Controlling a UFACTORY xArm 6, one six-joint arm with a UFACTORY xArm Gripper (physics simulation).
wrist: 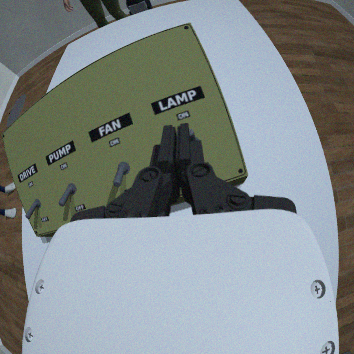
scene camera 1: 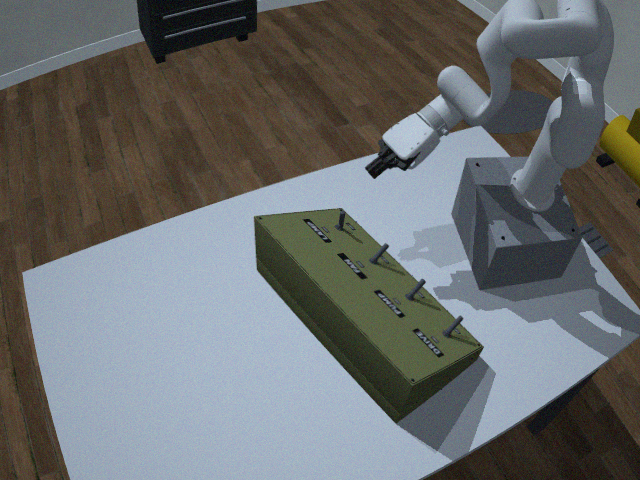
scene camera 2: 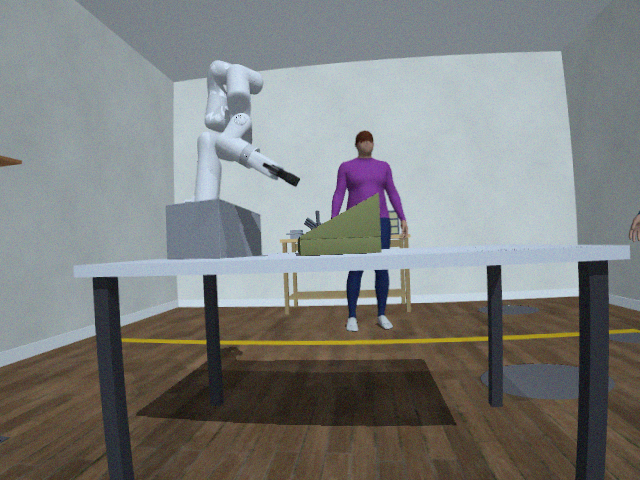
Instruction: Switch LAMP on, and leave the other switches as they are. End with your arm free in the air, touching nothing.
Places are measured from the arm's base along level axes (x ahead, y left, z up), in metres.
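Where they show: gripper, between the fingertips: [wrist: 178, 142] [scene camera 1: 369, 173] [scene camera 2: 297, 182]; arm's base, origin of its link: [scene camera 1: 532, 190] [scene camera 2: 205, 209].
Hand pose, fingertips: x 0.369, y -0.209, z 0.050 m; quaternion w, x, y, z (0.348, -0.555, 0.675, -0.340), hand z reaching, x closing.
Note:
Things, the pixels of their top centre, and the offset from my fingertips.
- LAMP lever, centre of its top: [scene camera 1: 342, 212] [scene camera 2: 317, 210] 0.060 m ahead, 0.004 m right, 0.094 m down
- FAN lever, centre of its top: [wrist: 113, 171] [scene camera 1: 381, 247] 0.039 m ahead, 0.115 m left, 0.106 m down
- PUMP lever, centre of its top: [wrist: 58, 193] [scene camera 1: 418, 283] 0.031 m ahead, 0.234 m left, 0.106 m down
- DRIVE lever, centre of its top: [scene camera 1: 456, 320] [wrist: 24, 208] 0.023 m ahead, 0.354 m left, 0.106 m down
The green sloped switch box [scene camera 1: 330, 289] [scene camera 2: 351, 232] [wrist: 100, 90] stands on the table. The LAMP lever [scene camera 1: 341, 220] [scene camera 2: 317, 217] stands up steeply, tilted toward its ON side, unlike the others; in the wrist view the fingers hide most of it. The FAN lever [scene camera 1: 379, 253] [wrist: 120, 174], PUMP lever [scene camera 1: 415, 289] [wrist: 67, 194] and DRIVE lever [scene camera 1: 453, 326] [wrist: 33, 208] lean toward their OFF side. My gripper [scene camera 1: 370, 172] [scene camera 2: 294, 180] [wrist: 178, 142] is shut and empty. It hangs in the air above the LAMP end of the box, apart from box and levers.
The white table [scene camera 1: 155, 335] [scene camera 2: 465, 254] [wrist: 280, 150] carries the box and the grey base block [scene camera 1: 522, 263] [scene camera 2: 193, 232] of my arm. A person in purple [scene camera 2: 364, 180] stands behind the table, near a wooden bench [scene camera 2: 286, 258]. A dark cabinet [scene camera 1: 199, 23] stands on the floor.

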